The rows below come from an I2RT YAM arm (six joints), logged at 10 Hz.
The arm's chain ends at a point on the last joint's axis. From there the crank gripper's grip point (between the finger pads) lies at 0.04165 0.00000 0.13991 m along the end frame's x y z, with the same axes.
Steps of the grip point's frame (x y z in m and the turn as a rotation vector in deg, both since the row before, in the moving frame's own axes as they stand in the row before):
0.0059 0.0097 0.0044 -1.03 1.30 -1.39
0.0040 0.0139 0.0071 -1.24 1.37 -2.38
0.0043 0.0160 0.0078 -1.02 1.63 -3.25
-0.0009 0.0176 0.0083 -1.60 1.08 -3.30
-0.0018 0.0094 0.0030 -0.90 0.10 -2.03
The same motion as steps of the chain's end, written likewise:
0.0027 0.0082 0.0054 -1.03 1.30 -1.39
0.0006 0.0127 0.0081 -1.24 1.37 -2.38
0.0003 0.0160 0.0090 -1.02 1.63 -3.25
-0.0036 0.0162 0.0091 -1.60 1.08 -3.30
-0.0021 0.0087 0.0031 -0.90 0.10 -2.03

